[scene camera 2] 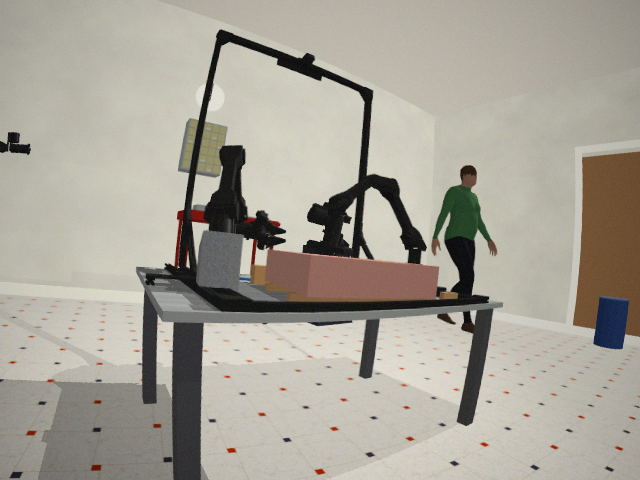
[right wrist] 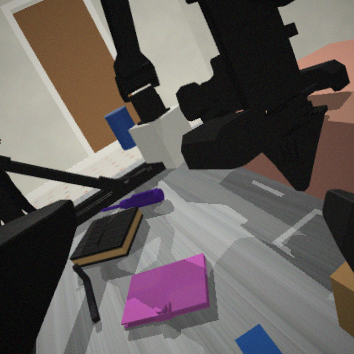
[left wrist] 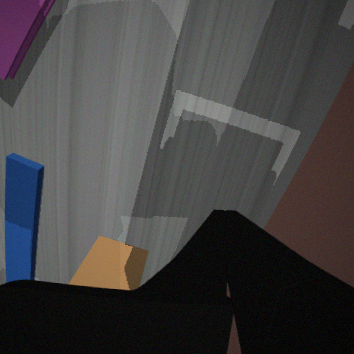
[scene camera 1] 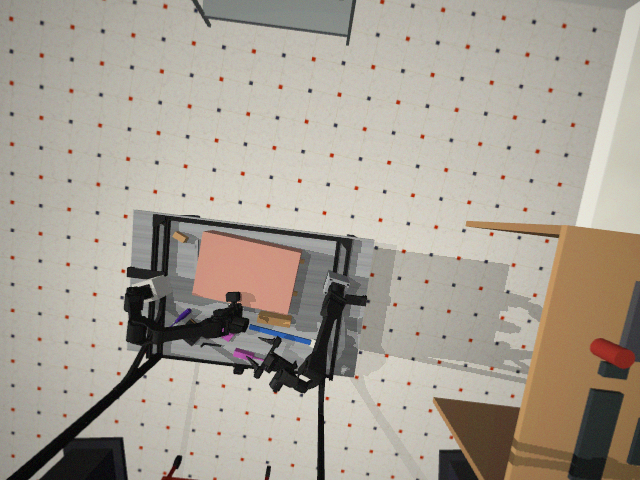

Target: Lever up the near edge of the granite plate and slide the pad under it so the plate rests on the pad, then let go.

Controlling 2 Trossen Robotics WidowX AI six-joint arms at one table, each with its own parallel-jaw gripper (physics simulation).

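Places are measured from the left arm's base along level axes (x ahead, y left, z up), in millimetres.
Where they show: left gripper, fingertip midpoint: [right wrist: 302, 188] [left wrist: 222, 220] [scene camera 1: 241, 307]; right gripper, fingertip midpoint: [scene camera 2: 285, 236] [right wrist: 201, 206] [scene camera 1: 252, 346]; left arm's base, link origin: [right wrist: 153, 116] [scene camera 1: 145, 292]; right arm's base, link origin: [scene camera 2: 220, 240] [scene camera 1: 336, 288].
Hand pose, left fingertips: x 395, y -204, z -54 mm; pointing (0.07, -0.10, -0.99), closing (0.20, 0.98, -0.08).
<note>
Each offset is from my left fingertips to the top centre of the thing.
The granite plate @(dy +163, dx +90, dz +59 mm) [scene camera 1: 248, 271] [scene camera 2: 372, 279] [left wrist: 325, 175] [right wrist: 340, 155] is a thick pink slab lying flat, with tan strips [scene camera 1: 295, 293] [scene camera 2: 330, 298] under it. My left gripper [left wrist: 222, 220] [right wrist: 302, 188] is shut and empty, pointing down at the plate's near face; contact is unclear. My right gripper [scene camera 1: 253, 348] [scene camera 2: 283, 235] [right wrist: 201, 206] is open and empty near the front edge. A tan block @(dy -114, dx +132, dz +1 mm) [scene camera 1: 273, 318] [left wrist: 110, 265] [right wrist: 344, 300] and a blue bar @(dy -225, dx +146, dz -42 mm) [scene camera 1: 281, 334] [left wrist: 21, 215] lie before the plate. A flat dark-topped piece @(dy -76, dx -315, dz -39 mm) [right wrist: 107, 237] and a magenta slab @(dy -120, dx -130, dz -49 mm) [right wrist: 170, 290] lie nearer; which is the pad is unclear.
A purple screwdriver @(dy +10, dx -353, dz -35 mm) [scene camera 1: 183, 315] [right wrist: 147, 199] and a black hex key @(dy -172, dx -237, dz -28 mm) [right wrist: 89, 295] lie at the front left in scene camera 1. A small tan block @(dy +413, dx -207, dz -32 mm) [scene camera 1: 180, 237] [scene camera 2: 448, 295] stands near the far left corner. Black frame rails [scene camera 1: 253, 228] border the table.
</note>
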